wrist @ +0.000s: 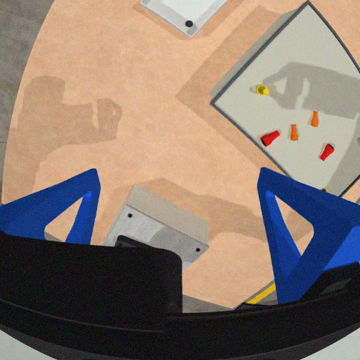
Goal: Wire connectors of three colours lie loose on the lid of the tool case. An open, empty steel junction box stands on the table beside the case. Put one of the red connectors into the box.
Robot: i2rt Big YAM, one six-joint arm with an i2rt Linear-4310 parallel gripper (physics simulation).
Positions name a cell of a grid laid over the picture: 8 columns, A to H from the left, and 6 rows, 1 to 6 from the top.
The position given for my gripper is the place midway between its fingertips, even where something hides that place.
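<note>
My gripper (D3), tool case (G1), both seen.
</note>
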